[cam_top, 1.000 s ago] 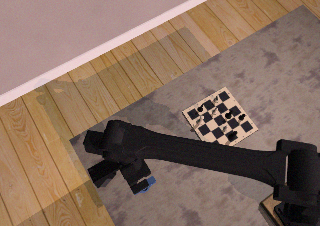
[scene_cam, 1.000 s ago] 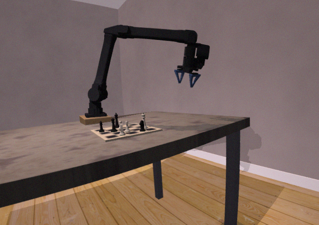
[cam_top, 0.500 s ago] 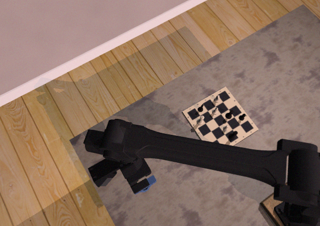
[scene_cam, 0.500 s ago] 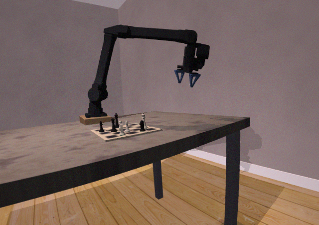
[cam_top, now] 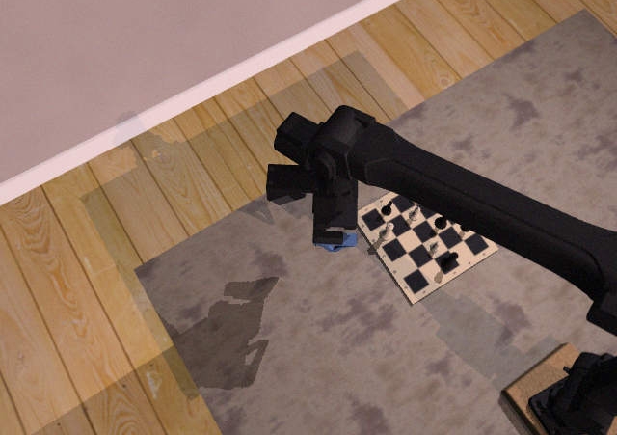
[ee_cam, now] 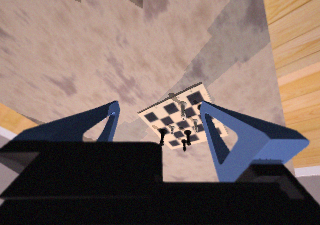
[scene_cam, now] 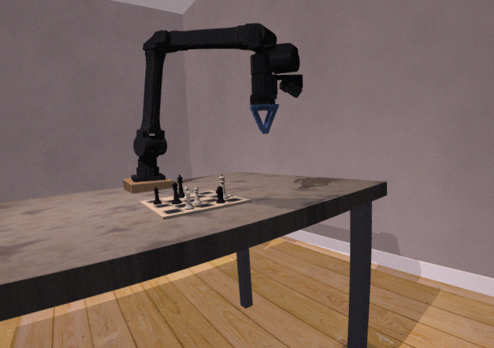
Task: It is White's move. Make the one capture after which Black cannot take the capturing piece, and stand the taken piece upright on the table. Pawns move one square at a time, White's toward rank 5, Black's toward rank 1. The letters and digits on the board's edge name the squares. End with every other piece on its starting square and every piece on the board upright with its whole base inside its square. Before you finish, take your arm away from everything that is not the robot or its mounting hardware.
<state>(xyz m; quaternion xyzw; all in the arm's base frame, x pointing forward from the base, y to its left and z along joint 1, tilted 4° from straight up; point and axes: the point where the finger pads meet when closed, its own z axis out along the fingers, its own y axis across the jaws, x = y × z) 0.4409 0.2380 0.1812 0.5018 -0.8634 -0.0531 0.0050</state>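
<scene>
Right now my hand is 20 mm past the tall white piece, 120 mm to the left of it and 140 mm above it. The rest, counted from my hand: black piece 50 mm behind, 240 mm to the right, 150 mm below; then chessboard 50 mm behind, 200 mm to the right, 180 mm below.
</scene>
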